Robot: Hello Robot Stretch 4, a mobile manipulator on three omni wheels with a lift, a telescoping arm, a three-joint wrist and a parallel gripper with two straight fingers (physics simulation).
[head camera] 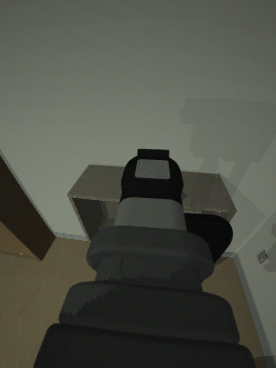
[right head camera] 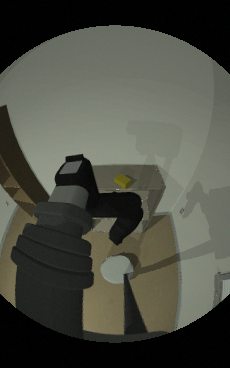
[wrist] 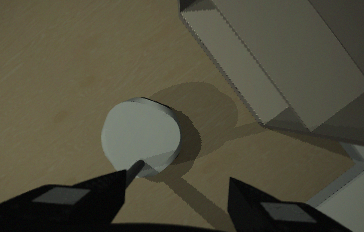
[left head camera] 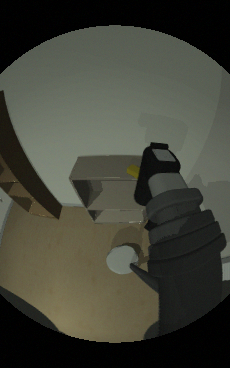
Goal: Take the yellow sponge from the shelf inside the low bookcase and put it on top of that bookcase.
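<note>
The yellow sponge lies on the top board of the low bookcase, near its front edge. In the left head view the wrist stands close beside it. My gripper is open, with nothing between its fingers. It points down over the floor in front of the bookcase, apart from the sponge. The sponge does not show in the head view, where the arm and wrist cover the middle of the bookcase, or in the wrist view.
A round white object stands on the floor in front of the bookcase, with a dark rod reaching over its edge. A brown shelf unit stands at the left. Walls rise behind and to the right.
</note>
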